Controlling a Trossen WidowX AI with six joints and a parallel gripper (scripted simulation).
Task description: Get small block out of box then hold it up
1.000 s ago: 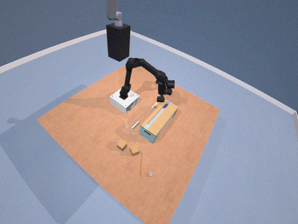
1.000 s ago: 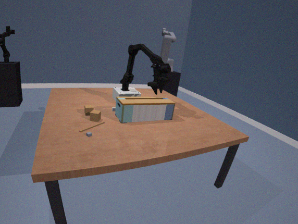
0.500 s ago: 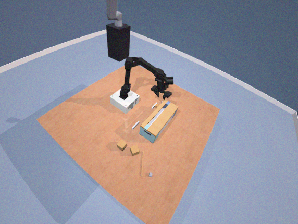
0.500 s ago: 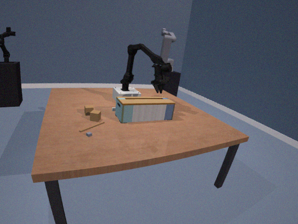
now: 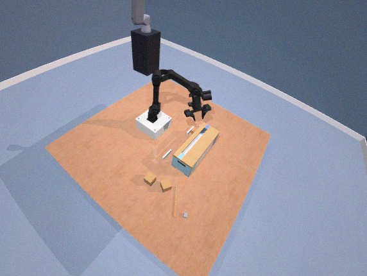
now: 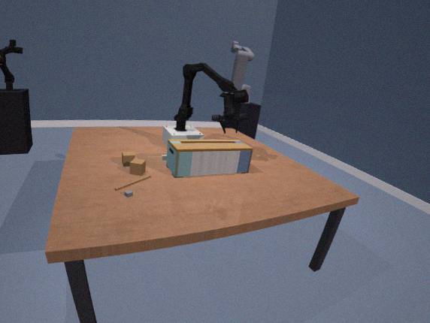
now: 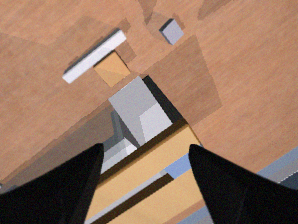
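Now: gripper tip 14 cm above the brown block and 2 cm past it. Round my gripper tip: box: 16 cm to the right, 9 cm below, 5 cm ahead; then thin wooden stick: 54 cm to the right, 17 cm ahead, 15 cm below.
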